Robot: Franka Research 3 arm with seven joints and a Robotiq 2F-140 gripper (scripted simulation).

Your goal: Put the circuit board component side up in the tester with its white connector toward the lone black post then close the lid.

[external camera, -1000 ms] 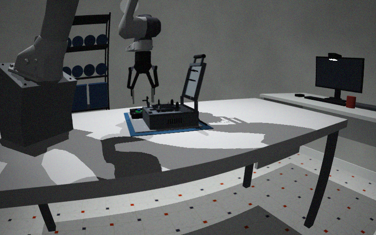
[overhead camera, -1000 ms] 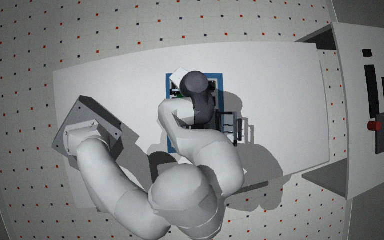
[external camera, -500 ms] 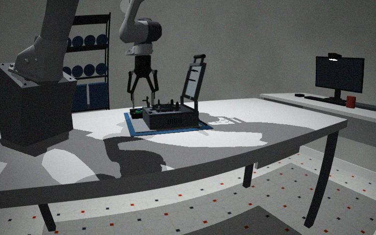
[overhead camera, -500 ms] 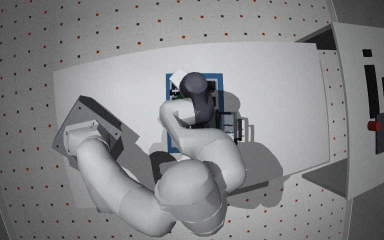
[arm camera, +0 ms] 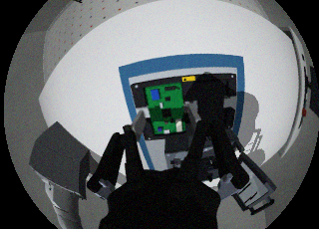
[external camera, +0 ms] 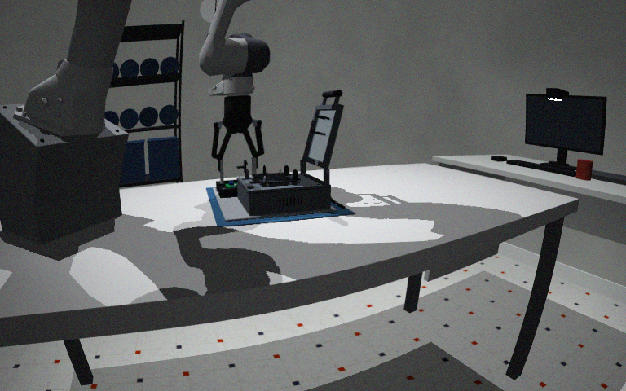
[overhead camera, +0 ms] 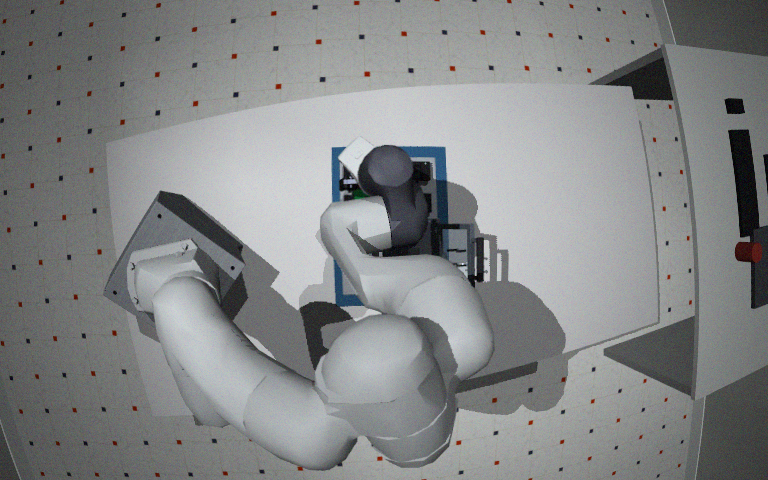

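The green circuit board lies 4 cm below my hand. Also, from my hand: see-through lid (19 cm ahead, 17 cm to the right, 13 cm above).
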